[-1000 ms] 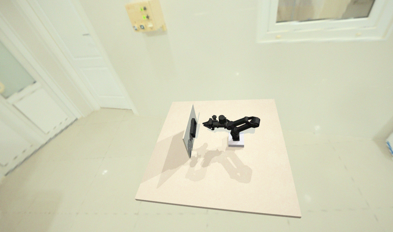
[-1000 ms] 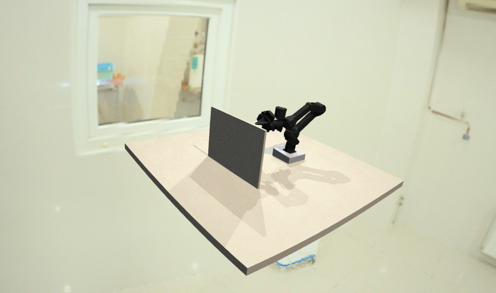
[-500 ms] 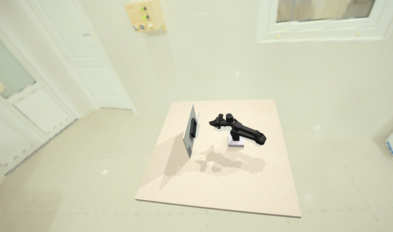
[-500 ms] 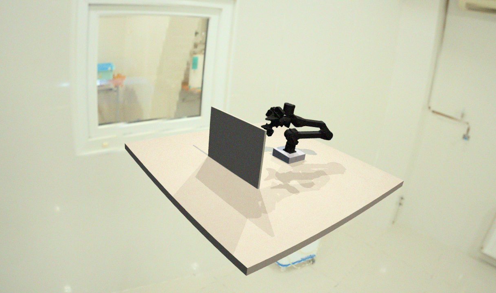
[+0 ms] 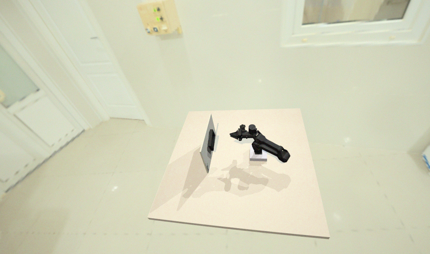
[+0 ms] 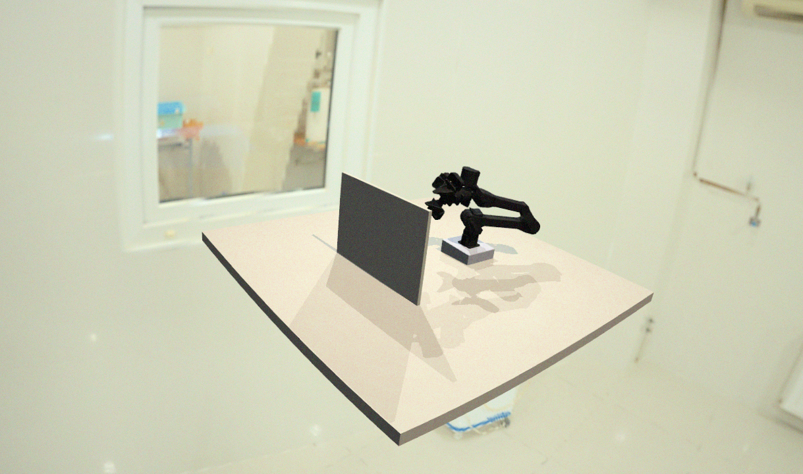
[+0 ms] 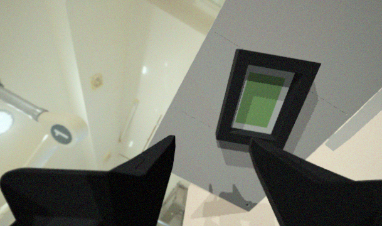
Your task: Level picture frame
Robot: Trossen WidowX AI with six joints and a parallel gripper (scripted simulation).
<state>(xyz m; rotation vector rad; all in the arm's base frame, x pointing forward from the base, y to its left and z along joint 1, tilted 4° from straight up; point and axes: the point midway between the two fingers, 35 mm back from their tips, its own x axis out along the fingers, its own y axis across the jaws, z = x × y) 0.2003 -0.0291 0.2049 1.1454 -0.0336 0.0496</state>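
My gripper tip is 19 cm short of the picture frame, 3 cm to the left of it and 9 cm above it. Round my gripper tip: wall panel: 20 cm ahead, 1 cm to the right, 10 cm below.
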